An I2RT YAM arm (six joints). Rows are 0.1 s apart.
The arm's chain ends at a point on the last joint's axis. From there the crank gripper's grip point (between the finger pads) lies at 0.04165 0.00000 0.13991 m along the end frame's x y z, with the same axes.
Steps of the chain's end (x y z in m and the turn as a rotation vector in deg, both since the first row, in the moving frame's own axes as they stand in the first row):
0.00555, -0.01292, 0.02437, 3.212, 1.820, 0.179
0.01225, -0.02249, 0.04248, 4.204, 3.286, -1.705
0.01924, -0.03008, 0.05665, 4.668, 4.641, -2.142
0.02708, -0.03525, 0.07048, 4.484, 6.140, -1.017
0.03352, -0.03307, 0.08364, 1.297, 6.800, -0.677
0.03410, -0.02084, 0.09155, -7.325, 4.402, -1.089
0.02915, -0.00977, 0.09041, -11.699, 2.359, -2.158
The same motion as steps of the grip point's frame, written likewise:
0.00998, -0.02058, 0.02276, 3.212, 1.820, 0.179
0.02002, -0.03401, 0.03944, 4.204, 3.286, -1.705
0.03017, -0.04308, 0.05230, 4.668, 4.641, -2.142
0.04169, -0.04686, 0.06477, 4.484, 6.140, -1.017
0.04977, -0.03676, 0.07768, 1.297, 6.800, -0.677
0.04485, -0.00412, 0.08686, -7.325, 4.402, -1.089
0.03534, 0.01675, 0.08584, -11.699, 2.359, -2.158

